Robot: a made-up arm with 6 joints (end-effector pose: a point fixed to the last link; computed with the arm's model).
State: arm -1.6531 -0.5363 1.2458 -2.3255 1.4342 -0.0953
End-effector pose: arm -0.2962 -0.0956 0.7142 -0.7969 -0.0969 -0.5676
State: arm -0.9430 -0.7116 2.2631 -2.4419 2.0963 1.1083
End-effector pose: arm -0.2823 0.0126 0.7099 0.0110 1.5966 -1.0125
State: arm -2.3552 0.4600 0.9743 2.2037 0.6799 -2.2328
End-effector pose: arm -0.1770 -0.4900 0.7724 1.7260 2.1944 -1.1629
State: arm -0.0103 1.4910 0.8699 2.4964 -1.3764 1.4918
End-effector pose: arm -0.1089 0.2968 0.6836 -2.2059 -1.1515 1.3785
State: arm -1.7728 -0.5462 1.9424 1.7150 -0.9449 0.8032
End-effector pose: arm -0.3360 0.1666 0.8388 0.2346 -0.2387 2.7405
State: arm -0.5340 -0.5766 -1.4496 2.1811 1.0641 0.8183
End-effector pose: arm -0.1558 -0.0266 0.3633 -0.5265 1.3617 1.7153
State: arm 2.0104 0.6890 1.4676 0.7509 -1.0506 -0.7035
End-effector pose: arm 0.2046 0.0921 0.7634 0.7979 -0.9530 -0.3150
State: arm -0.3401 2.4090 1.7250 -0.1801 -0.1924 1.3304
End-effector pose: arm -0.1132 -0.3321 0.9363 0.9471 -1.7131 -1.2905
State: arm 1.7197 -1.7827 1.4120 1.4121 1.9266 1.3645
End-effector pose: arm -0.0470 -0.1071 1.2280 -1.8092 -1.3591 -1.3401
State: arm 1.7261 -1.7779 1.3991 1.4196 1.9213 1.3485
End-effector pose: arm -0.0476 -0.1147 1.2273 -1.8106 -1.3499 -1.3365
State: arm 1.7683 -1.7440 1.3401 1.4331 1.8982 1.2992
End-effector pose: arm -0.0576 -0.1478 1.2224 -1.7957 -1.3102 -1.3557
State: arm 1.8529 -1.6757 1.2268 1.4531 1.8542 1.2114
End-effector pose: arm -0.0800 -0.2088 1.2061 -1.7580 -1.2365 -1.4008
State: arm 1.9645 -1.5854 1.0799 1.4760 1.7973 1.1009
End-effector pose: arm -0.1116 -0.2820 1.1723 -1.7003 -1.1456 -1.4606
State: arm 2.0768 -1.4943 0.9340 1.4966 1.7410 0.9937
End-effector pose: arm -0.1440 -0.3460 1.1256 -1.6348 -1.0601 -1.5200
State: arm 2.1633 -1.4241 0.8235 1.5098 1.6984 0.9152
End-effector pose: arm -0.1688 -0.3872 1.0827 -1.5797 -0.9978 -1.5670
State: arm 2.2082 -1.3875 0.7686 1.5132 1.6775 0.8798
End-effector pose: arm -0.1818 -0.4048 1.0593 -1.5492 -0.9664 -1.5951
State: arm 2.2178 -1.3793 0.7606 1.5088 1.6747 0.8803
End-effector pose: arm -0.1853 -0.4066 1.0559 -1.5413 -0.9597 -1.6076
